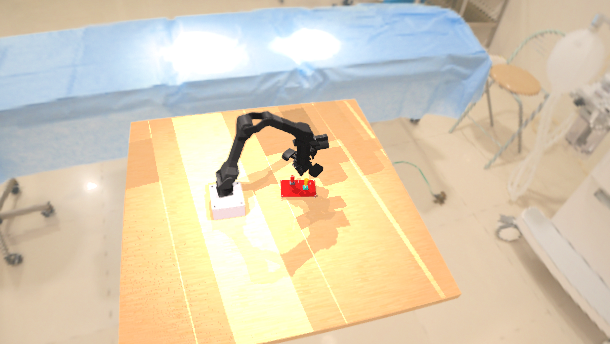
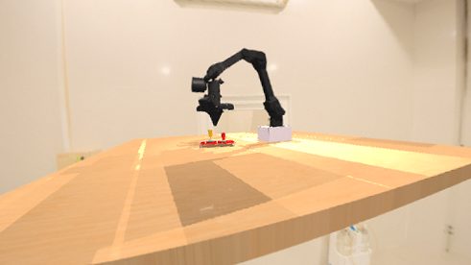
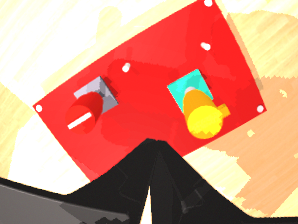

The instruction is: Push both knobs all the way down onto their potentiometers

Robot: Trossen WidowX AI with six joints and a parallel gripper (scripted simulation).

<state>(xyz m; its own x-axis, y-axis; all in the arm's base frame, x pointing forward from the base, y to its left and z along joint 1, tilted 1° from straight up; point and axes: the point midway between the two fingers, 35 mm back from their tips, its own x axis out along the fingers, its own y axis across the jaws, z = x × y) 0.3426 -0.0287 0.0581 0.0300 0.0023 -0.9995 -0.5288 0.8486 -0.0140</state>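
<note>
Now: the yellow knob 2 cm ahead of my gripper tip, 2 cm to the right of it and 3 cm below it. The rest, counted from my gripper tip: red knob 3 cm behind, 3 cm to the left, 4 cm below.
</note>
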